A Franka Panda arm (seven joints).
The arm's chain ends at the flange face. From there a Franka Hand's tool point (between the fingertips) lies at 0.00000 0.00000 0.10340 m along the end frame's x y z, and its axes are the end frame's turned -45 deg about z.
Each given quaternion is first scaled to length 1.
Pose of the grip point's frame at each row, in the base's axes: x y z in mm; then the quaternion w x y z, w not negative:
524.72 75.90 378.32 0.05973 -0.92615 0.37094 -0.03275
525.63 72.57 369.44 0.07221 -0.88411 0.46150 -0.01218
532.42 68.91 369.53 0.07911 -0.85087 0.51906 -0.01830
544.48 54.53 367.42 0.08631 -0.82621 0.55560 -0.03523
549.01 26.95 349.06 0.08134 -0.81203 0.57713 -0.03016
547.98 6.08 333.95 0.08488 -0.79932 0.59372 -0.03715
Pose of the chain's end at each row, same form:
513.87 66.97 480.76 0.06772 -0.71370 0.69713 -0.00740
516.51 60.53 471.73 0.07137 -0.64020 0.76471 0.01638
520.71 56.95 471.57 0.08009 -0.58747 0.80516 0.01337
528.54 43.83 469.02 0.09322 -0.55070 0.82948 0.00048
534.24 16.89 450.90 0.08669 -0.52936 0.84395 0.00326
531.42 -3.39 435.57 0.09264 -0.51127 0.85441 -0.00184

